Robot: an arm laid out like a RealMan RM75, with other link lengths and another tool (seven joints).
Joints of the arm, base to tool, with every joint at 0 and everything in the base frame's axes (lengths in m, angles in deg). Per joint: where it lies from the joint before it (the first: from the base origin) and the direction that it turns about. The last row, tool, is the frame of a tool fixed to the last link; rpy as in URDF.
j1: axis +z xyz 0 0 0.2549
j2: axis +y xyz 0 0 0
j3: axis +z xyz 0 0 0.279
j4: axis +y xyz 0 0 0
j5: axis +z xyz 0 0 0.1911
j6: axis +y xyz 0 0 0
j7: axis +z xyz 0 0 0.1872
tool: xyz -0.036 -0.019 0.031 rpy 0 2.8 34.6
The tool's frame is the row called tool.
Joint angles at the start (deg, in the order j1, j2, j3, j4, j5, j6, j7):
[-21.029, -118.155, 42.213, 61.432, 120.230, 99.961, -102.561]
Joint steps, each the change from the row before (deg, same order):
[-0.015, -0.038, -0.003, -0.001, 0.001, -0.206, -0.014]
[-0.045, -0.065, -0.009, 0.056, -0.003, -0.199, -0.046]
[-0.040, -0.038, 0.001, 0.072, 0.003, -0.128, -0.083]
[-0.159, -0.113, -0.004, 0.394, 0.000, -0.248, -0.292]
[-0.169, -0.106, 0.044, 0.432, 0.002, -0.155, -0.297]
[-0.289, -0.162, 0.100, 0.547, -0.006, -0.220, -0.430]
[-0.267, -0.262, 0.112, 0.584, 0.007, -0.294, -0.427]
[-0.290, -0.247, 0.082, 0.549, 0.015, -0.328, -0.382]
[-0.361, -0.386, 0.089, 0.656, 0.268, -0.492, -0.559]
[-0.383, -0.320, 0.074, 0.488, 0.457, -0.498, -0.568]
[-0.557, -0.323, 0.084, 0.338, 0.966, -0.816, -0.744]
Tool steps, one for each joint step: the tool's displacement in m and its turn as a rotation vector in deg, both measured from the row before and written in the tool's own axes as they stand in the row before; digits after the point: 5 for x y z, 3 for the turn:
[-0.00013, -0.00063, 0.00025, 0.177, -0.040, -0.008]
[0.00021, -0.00081, 0.00043, 0.182, -0.018, 0.025]
[0.00023, -0.00063, 0.00023, 0.123, -0.029, 0.007]
[0.00140, -0.00213, 0.00052, 0.313, -0.070, 0.162]
[0.00165, -0.00187, 0.00057, 0.198, -0.059, 0.212]
[0.00258, -0.00255, 0.00126, 0.210, -0.032, 0.289]
[0.00267, -0.00234, 0.00182, 0.253, 0.001, 0.269]
[0.00265, -0.00260, 0.00176, 0.296, 0.001, 0.300]
[0.00252, -0.00272, 0.00251, 0.351, -0.172, 0.193]
[0.00156, -0.00239, 0.00222, 0.270, -0.340, 0.053]
[0.00015, -0.00303, 0.00255, 0.319, -0.812, -0.142]

